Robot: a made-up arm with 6 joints. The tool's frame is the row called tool.
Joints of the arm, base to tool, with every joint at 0 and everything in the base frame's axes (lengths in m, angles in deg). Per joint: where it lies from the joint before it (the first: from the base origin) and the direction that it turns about. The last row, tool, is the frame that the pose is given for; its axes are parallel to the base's.
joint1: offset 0 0 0.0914 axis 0 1 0
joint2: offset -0.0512 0.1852 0.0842 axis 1 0 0
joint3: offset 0.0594 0.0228 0.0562 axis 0 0 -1
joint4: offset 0.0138 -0.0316 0.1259 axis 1 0 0
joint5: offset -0.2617 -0.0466 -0.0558 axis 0 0 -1
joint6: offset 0.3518 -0.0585 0.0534 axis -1 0 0
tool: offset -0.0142 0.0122 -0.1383
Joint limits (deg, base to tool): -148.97..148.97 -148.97..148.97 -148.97..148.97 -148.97..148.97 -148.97..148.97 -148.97..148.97
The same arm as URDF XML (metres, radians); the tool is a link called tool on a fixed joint. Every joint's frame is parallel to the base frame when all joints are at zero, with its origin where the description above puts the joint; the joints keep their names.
<robot name="arm">
  <joint name="joint1" type="revolute">
    <parent link="base_link"/>
    <child link="link1"/>
    <origin xyz="0.0000 0.0000 0.0914"/>
    <axis xyz="0 1 0"/>
    <limit lower="-2.6000" upper="2.6000"/>
  </joint>
  <joint name="joint2" type="revolute">
    <parent link="link1"/>
    <child link="link2"/>
    <origin xyz="-0.0512 0.1852 0.0842"/>
    <axis xyz="1 0 0"/>
    <limit lower="-2.6000" upper="2.6000"/>
  </joint>
  <joint name="joint3" type="revolute">
    <parent link="link2"/>
    <child link="link3"/>
    <origin xyz="0.0594 0.0228 0.0562"/>
    <axis xyz="0 0 -1"/>
    <limit lower="-2.6000" upper="2.6000"/>
  </joint>
  <joint name="joint4" type="revolute">
    <parent link="link3"/>
    <child link="link4"/>
    <origin xyz="0.0138 -0.0316 0.1259"/>
    <axis xyz="1 0 0"/>
    <limit lower="-2.6000" upper="2.6000"/>
  </joint>
  <joint name="joint5" type="revolute">
    <parent link="link4"/>
    <child link="link5"/>
    <origin xyz="-0.2617 -0.0466 -0.0558"/>
    <axis xyz="0 0 -1"/>
    <limit lower="-2.6000" upper="2.6000"/>
  </joint>
  <joint name="joint6" type="revolute">
    <parent link="link5"/>
    <child link="link6"/>
    <origin xyz="0.3518 -0.0585 0.0534"/>
    <axis xyz="-1 0 0"/>
    <limit lower="-2.6000" upper="2.6000"/>
  </joint>
  <joint name="tool_fixed" type="fixed">
    <parent link="link6"/>
    <child link="tool"/>
    <origin xyz="-0.0142 0.0122 -0.1383"/>
  </joint>
  <link name="base_link"/>
  <link name="link1"/>
  <link name="link2"/>
  <link name="link3"/>
  <link name="link4"/>
  <link name="link5"/>
  <link name="link6"/>
  <link name="tool"/>
</robot>

